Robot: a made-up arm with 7 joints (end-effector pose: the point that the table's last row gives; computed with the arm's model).
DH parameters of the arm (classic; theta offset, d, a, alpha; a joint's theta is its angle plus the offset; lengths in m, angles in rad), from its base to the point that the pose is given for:
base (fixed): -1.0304 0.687 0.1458 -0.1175
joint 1: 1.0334 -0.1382 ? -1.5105
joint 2: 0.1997 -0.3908 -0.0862 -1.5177
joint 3: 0 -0.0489 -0.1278 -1.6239
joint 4: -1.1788 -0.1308 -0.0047 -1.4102
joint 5: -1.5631 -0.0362 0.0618 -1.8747
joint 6: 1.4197 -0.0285 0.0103 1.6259
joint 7: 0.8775 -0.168 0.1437 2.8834
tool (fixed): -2.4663 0.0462 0 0
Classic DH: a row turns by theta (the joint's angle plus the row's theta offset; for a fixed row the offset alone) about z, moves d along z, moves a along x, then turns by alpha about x.
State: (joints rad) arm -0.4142 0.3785 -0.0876 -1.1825 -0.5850 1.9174 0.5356
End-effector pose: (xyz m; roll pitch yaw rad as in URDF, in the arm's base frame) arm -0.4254 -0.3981 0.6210 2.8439 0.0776 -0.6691
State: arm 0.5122 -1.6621 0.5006 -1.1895 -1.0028 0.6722 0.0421
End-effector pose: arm 0.0005 -0.2790 0.2806 -1.7927 -0.3706 -0.3745
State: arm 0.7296 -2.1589 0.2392 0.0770 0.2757 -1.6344 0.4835
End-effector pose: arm 0.3424 -0.2176 0.1998 2.8183 0.4761 3.0934
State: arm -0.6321 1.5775 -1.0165 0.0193 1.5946 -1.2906 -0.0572
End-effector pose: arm -0.4163 -0.4420 1.0200 1.1969 0.0971 -1.1298
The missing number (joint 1, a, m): -0.1016
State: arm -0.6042 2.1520 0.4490 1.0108 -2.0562 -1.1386 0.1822
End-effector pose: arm -0.0272 -0.1788 0.8783 0.9704 0.5372 -2.9819
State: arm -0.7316 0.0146 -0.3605 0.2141 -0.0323 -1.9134 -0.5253
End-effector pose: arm -0.6705 -0.3146 0.6191 -1.4671 0.2897 1.6475
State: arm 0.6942 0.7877 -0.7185 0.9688 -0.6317 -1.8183 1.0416
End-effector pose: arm 0.0538 -0.7917 0.6590 -2.3445 -1.3105 -2.6238
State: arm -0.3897 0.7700 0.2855 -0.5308 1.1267 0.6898 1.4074
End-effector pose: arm -0.0509 -0.2213 0.5953 -1.7942 -0.2309 -1.4136
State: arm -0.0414 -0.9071 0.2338 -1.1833 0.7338 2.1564 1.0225
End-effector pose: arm -0.1850 -0.3625 0.2482 -2.2399 -0.2190 -1.5329
